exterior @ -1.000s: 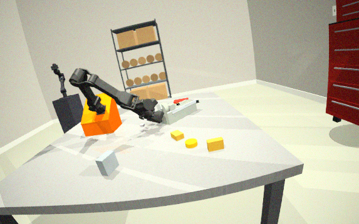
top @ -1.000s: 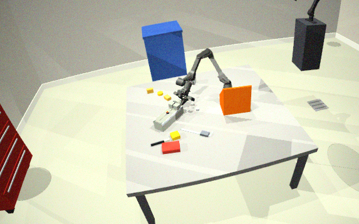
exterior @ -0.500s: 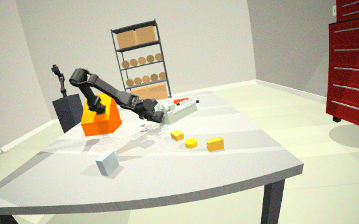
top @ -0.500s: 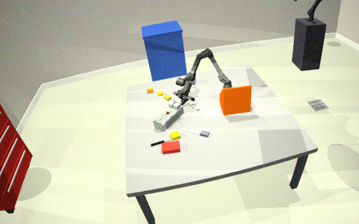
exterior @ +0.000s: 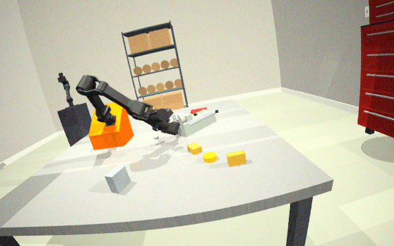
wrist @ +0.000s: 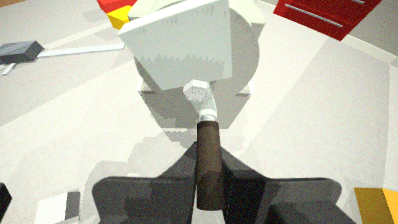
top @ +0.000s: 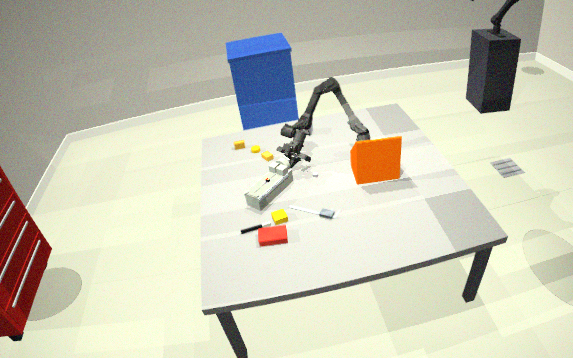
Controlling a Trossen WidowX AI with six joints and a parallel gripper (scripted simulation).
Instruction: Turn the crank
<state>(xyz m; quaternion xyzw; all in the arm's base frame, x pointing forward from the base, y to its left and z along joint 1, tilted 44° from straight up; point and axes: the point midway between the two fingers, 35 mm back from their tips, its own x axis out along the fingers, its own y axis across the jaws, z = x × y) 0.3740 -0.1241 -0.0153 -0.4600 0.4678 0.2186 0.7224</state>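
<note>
Now: the dark brown crank handle 10 mm behind my gripper tip, 10 mm to the right of it and 30 mm above it. Round my gripper tip: yellow block (60 mm ahead, 330 mm to the left, 20 mm below); then grey cube (160 mm behind, 390 mm to the right); then red pointer (100 mm ahead, 130 mm to the left, 50 mm above).
</note>
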